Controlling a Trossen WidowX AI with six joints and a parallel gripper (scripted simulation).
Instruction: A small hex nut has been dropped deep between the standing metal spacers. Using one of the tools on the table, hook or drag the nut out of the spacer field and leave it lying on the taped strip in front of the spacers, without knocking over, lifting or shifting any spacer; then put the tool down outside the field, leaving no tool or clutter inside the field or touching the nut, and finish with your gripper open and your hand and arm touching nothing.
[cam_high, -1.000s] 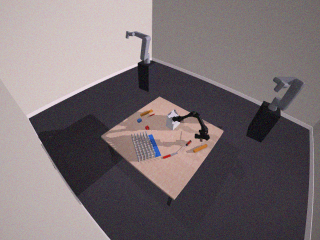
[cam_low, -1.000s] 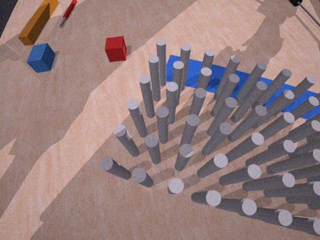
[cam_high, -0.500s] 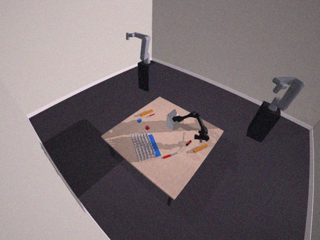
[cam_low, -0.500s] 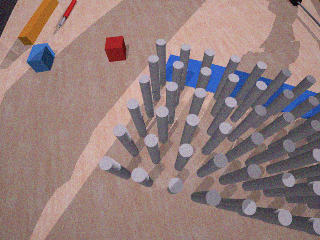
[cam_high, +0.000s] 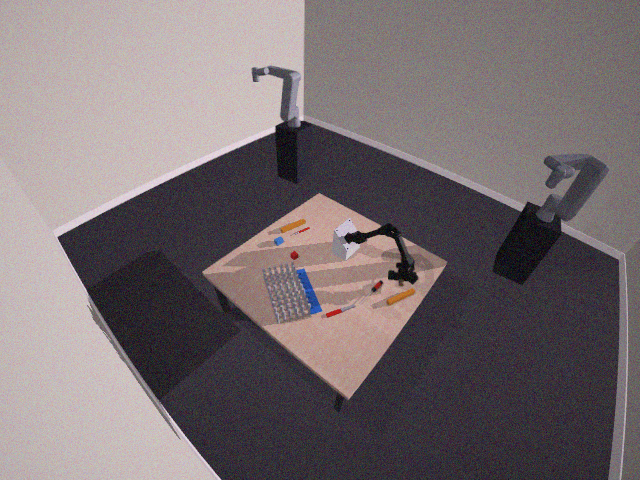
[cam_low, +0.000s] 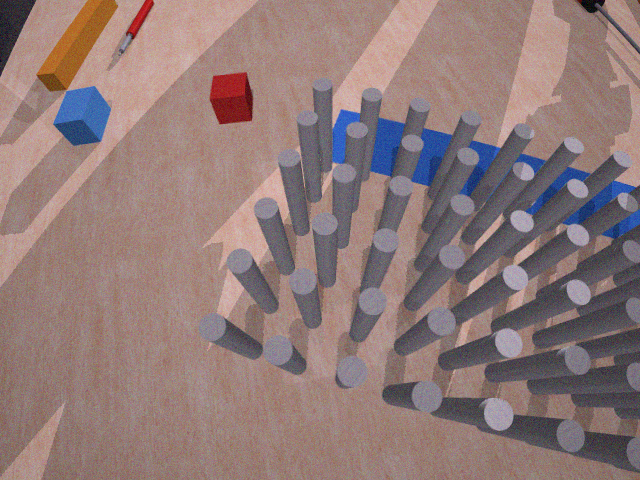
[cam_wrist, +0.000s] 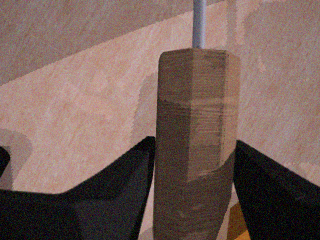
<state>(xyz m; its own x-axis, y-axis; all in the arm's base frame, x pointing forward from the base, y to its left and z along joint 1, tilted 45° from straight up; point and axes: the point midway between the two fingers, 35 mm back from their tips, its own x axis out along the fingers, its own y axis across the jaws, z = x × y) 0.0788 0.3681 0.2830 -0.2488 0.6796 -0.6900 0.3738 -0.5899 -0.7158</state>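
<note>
Right now my gripper tip is 100 mm past the long tool and 40 mm to the left of it. From my gripper tip the other things lie so: hex nut 490 mm to the right, 440 mm ahead, 50 mm below; then blue taped strip 510 mm to the right, 400 mm ahead, 50 mm below; then red cube 750 mm to the right, 210 mm ahead, 30 mm below.
</note>
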